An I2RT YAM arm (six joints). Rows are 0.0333 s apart.
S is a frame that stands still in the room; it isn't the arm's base.
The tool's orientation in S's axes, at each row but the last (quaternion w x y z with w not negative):
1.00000 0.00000 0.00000 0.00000
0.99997 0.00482 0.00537 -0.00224
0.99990 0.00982 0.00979 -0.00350
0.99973 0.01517 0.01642 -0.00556
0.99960 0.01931 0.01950 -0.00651
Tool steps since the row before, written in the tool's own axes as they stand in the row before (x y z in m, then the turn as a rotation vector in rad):
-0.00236 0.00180 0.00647 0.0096 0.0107 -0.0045
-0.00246 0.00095 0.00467 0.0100 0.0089 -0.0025
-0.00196 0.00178 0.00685 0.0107 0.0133 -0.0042
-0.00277 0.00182 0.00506 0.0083 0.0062 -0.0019
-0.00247 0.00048 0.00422 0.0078 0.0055 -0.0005
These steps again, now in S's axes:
-0.00236 0.00180 0.00647 0.0096 0.0107 -0.0045
-0.00241 0.00092 0.00471 0.0100 0.0089 -0.0025
-0.00181 0.00166 0.00692 0.0107 0.0133 -0.0041
-0.00258 0.00169 0.00520 0.0083 0.0062 -0.0020
-0.00230 0.00035 0.00433 0.0078 0.0054 -0.0006

